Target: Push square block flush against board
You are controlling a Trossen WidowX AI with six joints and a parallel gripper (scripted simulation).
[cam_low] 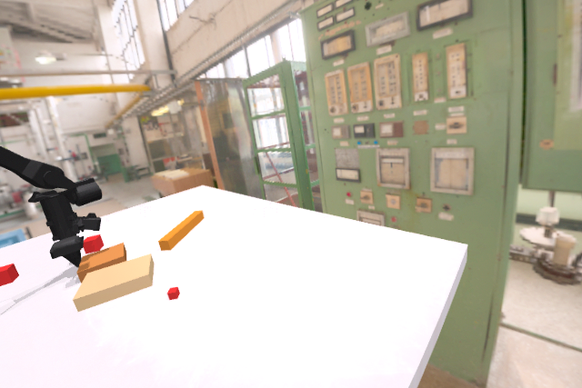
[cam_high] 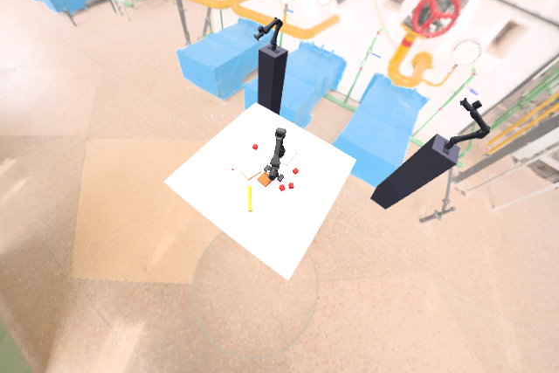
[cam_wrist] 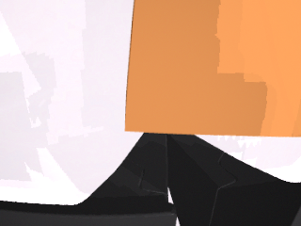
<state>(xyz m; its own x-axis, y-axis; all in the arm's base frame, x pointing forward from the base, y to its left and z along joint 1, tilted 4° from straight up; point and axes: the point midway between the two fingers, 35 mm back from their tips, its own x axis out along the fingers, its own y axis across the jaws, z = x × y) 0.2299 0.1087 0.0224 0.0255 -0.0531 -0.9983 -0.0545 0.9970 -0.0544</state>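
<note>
The square block lies 60 mm ahead of my gripper tip, 40 mm to the right of it and 10 mm above it. From my gripper tip the other things lie so: long orange-yellow bar 290 mm ahead, 20 mm to the right, 10 mm above; then tan board 90 mm ahead, 180 mm to the right, 10 mm above.
</note>
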